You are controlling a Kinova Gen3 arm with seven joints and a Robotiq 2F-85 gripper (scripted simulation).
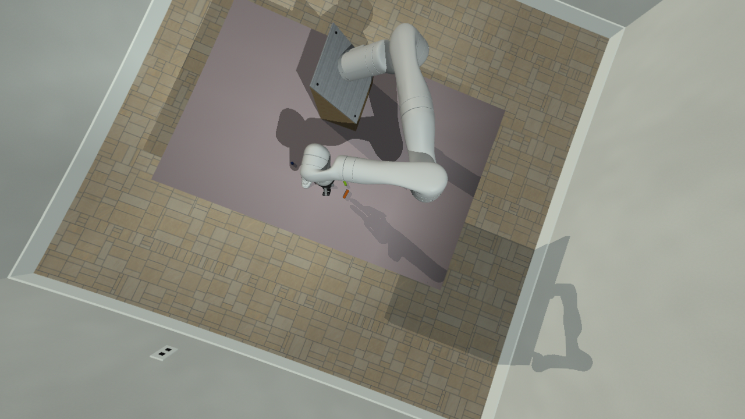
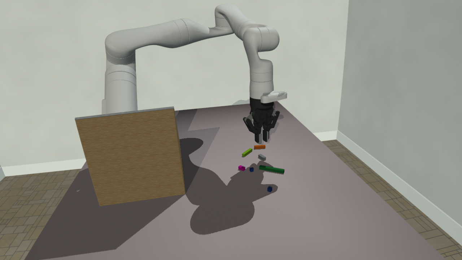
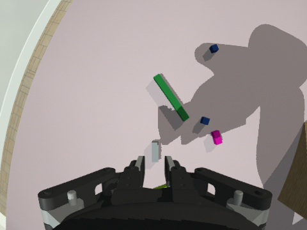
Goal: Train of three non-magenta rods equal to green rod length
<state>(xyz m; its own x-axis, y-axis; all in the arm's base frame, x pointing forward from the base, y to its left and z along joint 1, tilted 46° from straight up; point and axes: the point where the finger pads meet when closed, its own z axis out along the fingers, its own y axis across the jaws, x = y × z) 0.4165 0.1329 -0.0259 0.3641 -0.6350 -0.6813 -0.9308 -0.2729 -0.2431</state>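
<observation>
The grey rod lies 80 mm below my hand. From my hand the other things lie so: green rod: 90 mm to the right, 80 mm below, 10 mm ahead; orange rod: 80 mm to the left, 80 mm below, 10 mm ahead; lime rod: 80 mm below, 50 mm to the left, 40 mm behind.
</observation>
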